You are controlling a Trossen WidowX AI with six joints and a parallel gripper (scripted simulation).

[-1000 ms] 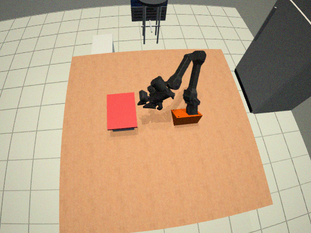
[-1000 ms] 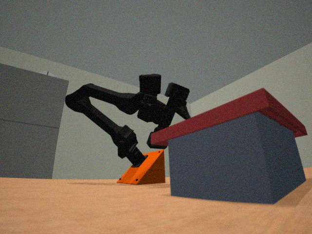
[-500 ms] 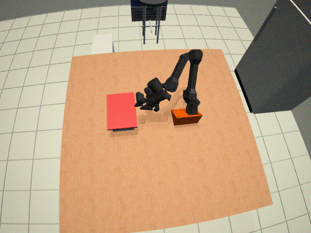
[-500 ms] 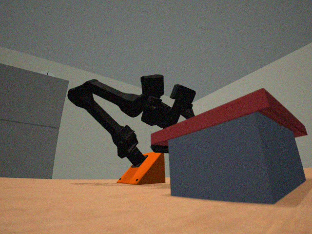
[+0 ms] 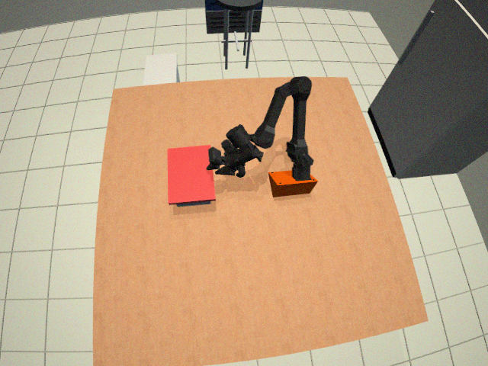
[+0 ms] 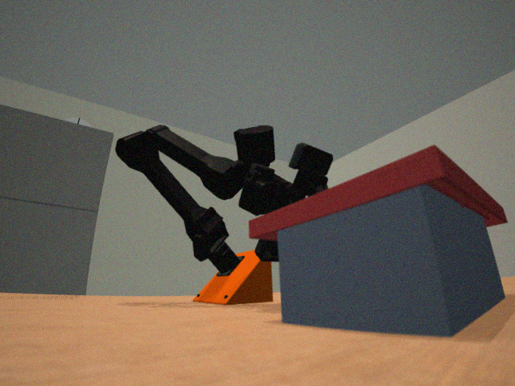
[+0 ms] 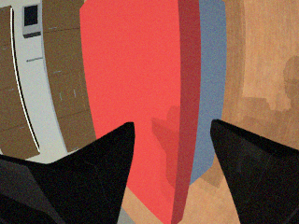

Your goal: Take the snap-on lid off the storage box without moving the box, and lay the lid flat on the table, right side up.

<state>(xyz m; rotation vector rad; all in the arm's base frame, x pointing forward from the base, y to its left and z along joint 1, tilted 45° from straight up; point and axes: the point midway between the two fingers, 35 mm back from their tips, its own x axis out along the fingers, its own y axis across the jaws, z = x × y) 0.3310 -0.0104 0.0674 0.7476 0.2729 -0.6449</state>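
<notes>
The red lid lies 80 mm ahead of my gripper tip. Round my gripper tip: blue storage box: 80 mm ahead, 50 mm below.
</notes>
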